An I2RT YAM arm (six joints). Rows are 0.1 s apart.
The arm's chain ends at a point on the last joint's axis. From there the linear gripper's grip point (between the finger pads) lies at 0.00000 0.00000 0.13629 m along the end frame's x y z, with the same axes.
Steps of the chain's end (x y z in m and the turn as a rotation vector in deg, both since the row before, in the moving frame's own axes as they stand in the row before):
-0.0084, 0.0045, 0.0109, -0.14, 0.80, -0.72
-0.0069, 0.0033, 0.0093, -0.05, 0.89, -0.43
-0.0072, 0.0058, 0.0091, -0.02, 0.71, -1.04
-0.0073, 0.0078, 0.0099, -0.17, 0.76, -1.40
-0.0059, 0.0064, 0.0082, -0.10, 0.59, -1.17
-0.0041, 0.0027, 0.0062, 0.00, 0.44, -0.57
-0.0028, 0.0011, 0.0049, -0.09, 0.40, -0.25
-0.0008, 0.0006, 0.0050, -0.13, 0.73, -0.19
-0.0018, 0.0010, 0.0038, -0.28, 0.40, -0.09
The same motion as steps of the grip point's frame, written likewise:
-0.0065, 0.0048, 0.0109, -0.14, 0.80, -0.72
-0.0048, 0.0034, 0.0093, -0.05, 0.89, -0.43
-0.0055, 0.0058, 0.0091, -0.02, 0.71, -1.04
-0.0055, 0.0082, 0.0099, -0.17, 0.76, -1.40
-0.0045, 0.0066, 0.0082, -0.10, 0.59, -1.17
-0.0031, 0.0027, 0.0062, 0.00, 0.44, -0.57
-0.0018, 0.0013, 0.0049, -0.09, 0.40, -0.25
0.0009, 0.0009, 0.0050, -0.13, 0.73, -0.19
-0.0008, 0.0017, 0.0038, -0.28, 0.40, -0.09

